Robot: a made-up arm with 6 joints.
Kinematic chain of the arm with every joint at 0, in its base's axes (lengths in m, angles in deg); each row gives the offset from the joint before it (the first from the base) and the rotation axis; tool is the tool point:
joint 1: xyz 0 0 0.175 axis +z
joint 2: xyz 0 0 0 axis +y
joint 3: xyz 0 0 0.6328 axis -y
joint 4: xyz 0 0 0 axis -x
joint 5: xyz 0.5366 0 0 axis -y
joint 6: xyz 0 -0.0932 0 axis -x
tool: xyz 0 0 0
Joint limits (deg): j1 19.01..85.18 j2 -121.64..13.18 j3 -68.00..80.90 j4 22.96..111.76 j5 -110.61..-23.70 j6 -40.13..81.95
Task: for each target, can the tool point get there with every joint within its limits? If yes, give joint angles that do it. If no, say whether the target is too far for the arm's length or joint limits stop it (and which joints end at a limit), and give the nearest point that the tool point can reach.
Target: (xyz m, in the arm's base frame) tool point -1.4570 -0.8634 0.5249
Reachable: no: too far | nearest point -0.9920 -0.5878 0.4132 | short by 0.552 m
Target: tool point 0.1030 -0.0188 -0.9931
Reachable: no: joint limits stop it (at a limit: joint 1, joint 2, joint 3) | nearest point -0.0741 -0.9961 -0.4482 | short by 1.133 m
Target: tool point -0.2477 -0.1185 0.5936
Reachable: yes | joints 28.84 -89.19 -50.10 99.68 -54.30 -11.60
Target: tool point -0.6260 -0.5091 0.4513
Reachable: yes | joints 40.79 -110.70 -7.01 104.65 -38.65 63.45
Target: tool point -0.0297 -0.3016 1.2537
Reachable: yes | joints 80.03 -32.17 44.61 75.76 -86.97 60.80
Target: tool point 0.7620 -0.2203 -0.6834
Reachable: no: joint limits stop it (at a limit: joint 1, joint 2, joint 4) | nearest point 0.3290 0.0226 0.2823 | short by 1.086 m
